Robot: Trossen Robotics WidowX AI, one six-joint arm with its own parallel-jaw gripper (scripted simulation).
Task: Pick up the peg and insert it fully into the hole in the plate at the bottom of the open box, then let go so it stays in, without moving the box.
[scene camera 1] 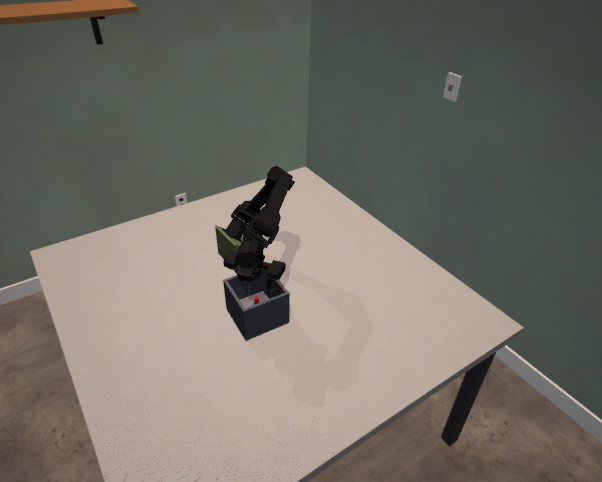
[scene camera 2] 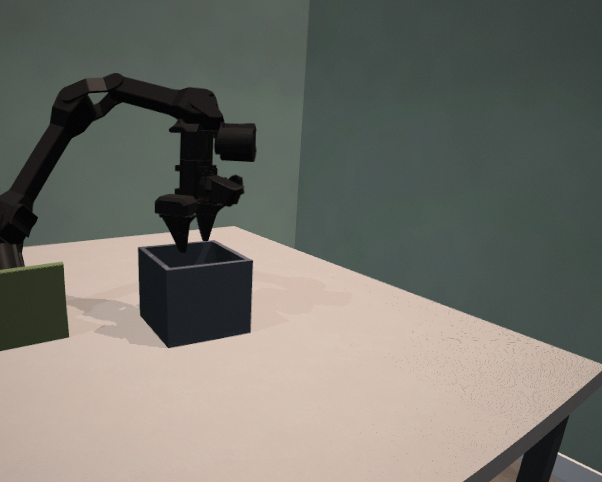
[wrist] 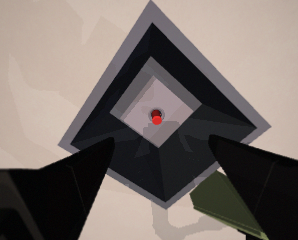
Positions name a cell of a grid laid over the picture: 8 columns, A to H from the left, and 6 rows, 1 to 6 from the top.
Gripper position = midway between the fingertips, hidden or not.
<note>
I see my gripper (scene camera 2: C4), a pale grey plate (wrist: E3) and a dark box (scene camera 2: C4).
The dark box also shows in scene camera 1 (scene camera 1: D4) and in the wrist view (wrist: E2). My gripper is seen too in scene camera 1 (scene camera 1: D4) and in the wrist view (wrist: E4). Scene camera 2 misses the pale grey plate, which is hidden by the dark box.
</note>
